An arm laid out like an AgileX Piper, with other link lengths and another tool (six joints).
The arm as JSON. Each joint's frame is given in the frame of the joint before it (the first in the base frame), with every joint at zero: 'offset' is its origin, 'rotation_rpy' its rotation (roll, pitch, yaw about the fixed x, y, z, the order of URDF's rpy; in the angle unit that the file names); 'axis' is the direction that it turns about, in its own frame. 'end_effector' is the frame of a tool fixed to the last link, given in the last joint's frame.
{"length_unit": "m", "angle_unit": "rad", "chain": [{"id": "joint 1", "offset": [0.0, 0.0, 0.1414], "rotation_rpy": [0.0, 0.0, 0.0], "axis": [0.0, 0.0, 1.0]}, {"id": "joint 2", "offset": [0.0, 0.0, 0.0], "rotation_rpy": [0.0, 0.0, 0.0], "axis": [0.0, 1.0, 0.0]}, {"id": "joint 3", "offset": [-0.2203, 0.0, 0.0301], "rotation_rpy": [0.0, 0.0, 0.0], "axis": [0.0, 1.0, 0.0]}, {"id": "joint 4", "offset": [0.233, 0.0, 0.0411], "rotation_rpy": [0.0, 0.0, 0.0], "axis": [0.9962, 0.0, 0.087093]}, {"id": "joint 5", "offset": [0.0, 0.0, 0.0], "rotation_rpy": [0.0, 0.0, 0.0], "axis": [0.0, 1.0, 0.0]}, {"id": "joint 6", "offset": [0.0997, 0.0, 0.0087], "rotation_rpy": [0.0, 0.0, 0.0], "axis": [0.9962, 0.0, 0.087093]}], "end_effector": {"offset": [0.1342, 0.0, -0.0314], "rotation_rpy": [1.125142, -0.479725, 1.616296]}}
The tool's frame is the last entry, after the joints.
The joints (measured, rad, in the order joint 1, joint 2, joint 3, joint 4, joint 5, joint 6), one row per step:
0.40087, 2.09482, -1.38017, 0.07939, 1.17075, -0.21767
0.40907, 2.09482, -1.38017, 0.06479, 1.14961, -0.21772
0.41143, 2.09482, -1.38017, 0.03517, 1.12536, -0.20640
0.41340, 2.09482, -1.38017, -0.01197, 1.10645, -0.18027
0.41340, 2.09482, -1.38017, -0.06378, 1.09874, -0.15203
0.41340, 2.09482, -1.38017, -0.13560, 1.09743, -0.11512
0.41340, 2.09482, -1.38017, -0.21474, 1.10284, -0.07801
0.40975, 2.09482, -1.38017, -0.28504, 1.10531, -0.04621
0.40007, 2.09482, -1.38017, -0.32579, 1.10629, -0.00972
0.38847, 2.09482, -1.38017, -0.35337, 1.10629, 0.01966
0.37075, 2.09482, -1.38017, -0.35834, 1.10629, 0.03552
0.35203, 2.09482, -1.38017, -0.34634, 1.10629, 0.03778
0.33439, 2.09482, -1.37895, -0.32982, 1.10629, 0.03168
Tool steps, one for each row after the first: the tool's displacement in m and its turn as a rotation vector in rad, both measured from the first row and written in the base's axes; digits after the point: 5 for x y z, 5 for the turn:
0.00464, 0.00048, -0.00200, -0.00337, -0.02439, 0.01559
0.01167, -0.00271, -0.00410, -0.01871, -0.05674, 0.02339
0.01908, -0.00936, -0.00538, -0.05071, -0.09062, 0.02769
0.02507, -0.01813, -0.00533, -0.08980, -0.11665, 0.03156
0.03196, -0.03092, -0.00390, -0.14635, -0.14580, 0.03945
0.03885, -0.04538, -0.00089, -0.21020, -0.17383, 0.05148
0.04612, -0.05859, 0.00237, -0.26516, -0.20212, 0.05968
0.05041, -0.06748, 0.00436, -0.29950, -0.22158, 0.03924
0.05350, -0.07462, 0.00569, -0.32324, -0.23579, 0.01592
0.05423, -0.07988, 0.00581, -0.33060, -0.23773, -0.01407
0.05321, -0.08279, 0.00504, -0.32489, -0.23034, -0.04220
0.05145, -0.08492, 0.00397, -0.31522, -0.21895, -0.06364

